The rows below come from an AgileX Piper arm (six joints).
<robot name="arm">
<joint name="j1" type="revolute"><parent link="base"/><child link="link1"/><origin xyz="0 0 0.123"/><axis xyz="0 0 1"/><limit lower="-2.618" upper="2.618"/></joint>
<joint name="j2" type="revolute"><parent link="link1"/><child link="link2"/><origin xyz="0 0 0"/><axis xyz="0 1 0"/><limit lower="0" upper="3.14"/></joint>
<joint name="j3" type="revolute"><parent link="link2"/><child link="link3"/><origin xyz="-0.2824 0 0.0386"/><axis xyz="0 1 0"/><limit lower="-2.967" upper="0"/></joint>
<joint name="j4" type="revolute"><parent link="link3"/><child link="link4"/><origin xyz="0.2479 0 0.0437"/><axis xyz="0.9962 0 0.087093"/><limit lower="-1.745" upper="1.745"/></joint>
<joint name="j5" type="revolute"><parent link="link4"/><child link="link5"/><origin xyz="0 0 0"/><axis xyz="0 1 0"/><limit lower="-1.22" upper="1.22"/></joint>
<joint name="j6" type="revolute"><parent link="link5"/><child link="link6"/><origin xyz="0.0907 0 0.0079"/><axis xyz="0.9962 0 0.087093"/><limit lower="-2.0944" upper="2.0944"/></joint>
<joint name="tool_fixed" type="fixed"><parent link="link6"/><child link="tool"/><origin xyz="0 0 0" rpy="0 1.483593 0"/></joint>
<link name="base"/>
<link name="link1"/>
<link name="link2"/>
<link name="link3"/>
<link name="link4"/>
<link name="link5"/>
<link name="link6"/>
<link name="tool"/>
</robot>
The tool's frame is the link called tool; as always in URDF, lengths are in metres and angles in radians.
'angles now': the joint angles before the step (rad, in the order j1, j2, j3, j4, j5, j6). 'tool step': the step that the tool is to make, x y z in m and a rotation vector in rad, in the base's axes. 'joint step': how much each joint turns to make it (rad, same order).
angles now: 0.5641 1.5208 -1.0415 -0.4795 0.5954 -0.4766
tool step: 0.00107 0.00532 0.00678 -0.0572 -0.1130 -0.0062
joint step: 0.0439 -0.0010 0.0000 -0.2421 -0.0009 0.1922
